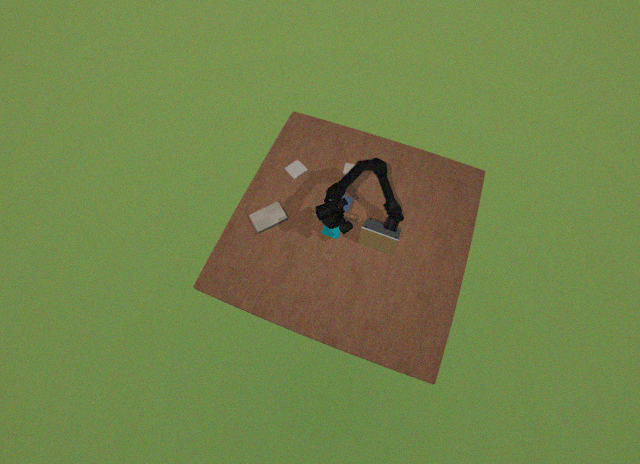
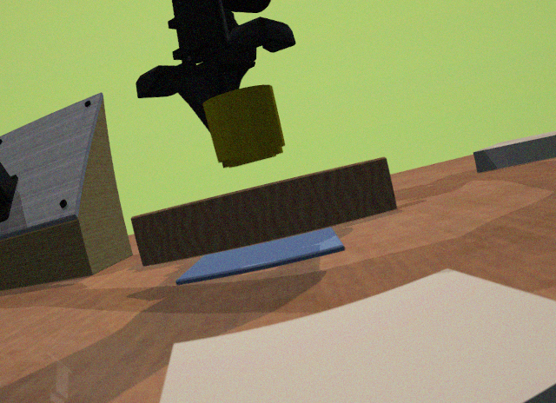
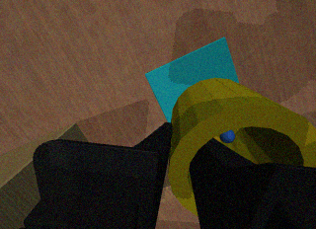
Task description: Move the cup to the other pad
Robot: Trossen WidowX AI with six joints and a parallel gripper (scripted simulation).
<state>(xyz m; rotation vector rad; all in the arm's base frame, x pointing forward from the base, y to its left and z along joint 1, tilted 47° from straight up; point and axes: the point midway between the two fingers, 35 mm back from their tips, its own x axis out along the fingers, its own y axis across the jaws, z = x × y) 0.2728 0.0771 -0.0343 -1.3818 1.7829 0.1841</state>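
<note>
Now: gripper tip 11 cm above the teal pad, 2 cm to the left of it and 2 cm short of it. Also, from my gripper tip: blue pad: 19 cm to the right, 11 cm below, 3 cm ahead; then blue marble: 3 cm to the right, 3 cm ahead, 2 cm below; then yellow cup: 2 cm to the right, 2 cm ahead.
</note>
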